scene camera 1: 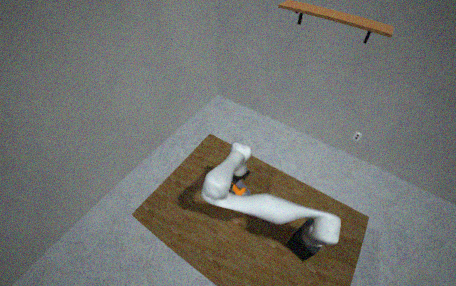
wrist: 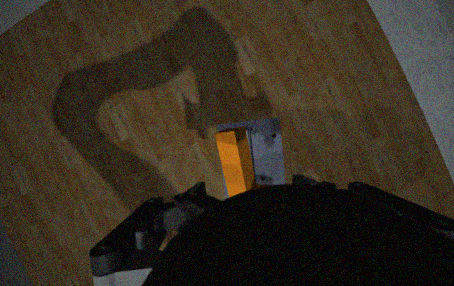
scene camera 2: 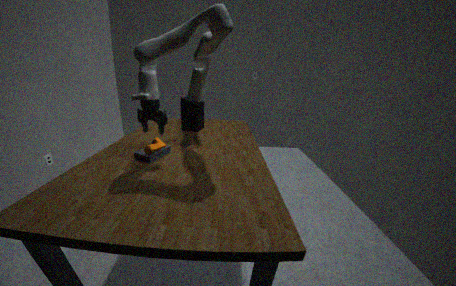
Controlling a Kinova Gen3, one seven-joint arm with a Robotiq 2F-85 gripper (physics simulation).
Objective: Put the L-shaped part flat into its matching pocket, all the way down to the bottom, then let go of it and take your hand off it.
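Frame: origin at the arm's base, x ahead, y up, z right, level; metres.
Seen in the pictures: gripper, fingertip midpoint: (scene camera 1: 237,183) (wrist: 248,188) (scene camera 2: 153,133); arm's base, link origin: (scene camera 2: 193,100).
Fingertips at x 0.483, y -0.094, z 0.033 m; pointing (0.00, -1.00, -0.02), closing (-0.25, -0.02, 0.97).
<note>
Pixels of each thing's top centre, then the offset from my fingertips to it. Level surfaces: height alone.
- orange L-shaped part, top centre: (wrist: 248,172) (scene camera 2: 152,141) (scene camera 1: 237,185) dx +0.007, dy -0.035, dz +0.005 m
- grey-blue pocket block, top centre: (wrist: 252,169) (scene camera 2: 153,148) (scene camera 1: 238,188) dx +0.000, dy -0.075, dz +0.012 m
- wooden table, surface height: dy -0.112 m
The orange L-shaped part (scene camera 1: 239,190) (scene camera 2: 156,145) (wrist: 234,162) rests tilted on the grey-blue pocket block (scene camera 2: 143,157) (wrist: 270,157), standing proud of its top. In the wrist view a bright face and a darker side face of the part show, and it covers the block's left side; a narrow dark slot edge shows to its right. The part's lower end and the pocket bottom are hidden. My gripper (scene camera 2: 153,132) (wrist: 248,188) is open and empty, a little above the part and apart from it, fingers pointing down.
The block lies on the wooden table (scene camera 1: 165,220) (scene camera 2: 240,215). The arm's black base (scene camera 1: 302,246) (scene camera 2: 192,115) stands farther along the table. The arm's forearm passes high over the table, and its shadow falls near the block. A wall shelf (scene camera 1: 335,15) is far off.
</note>
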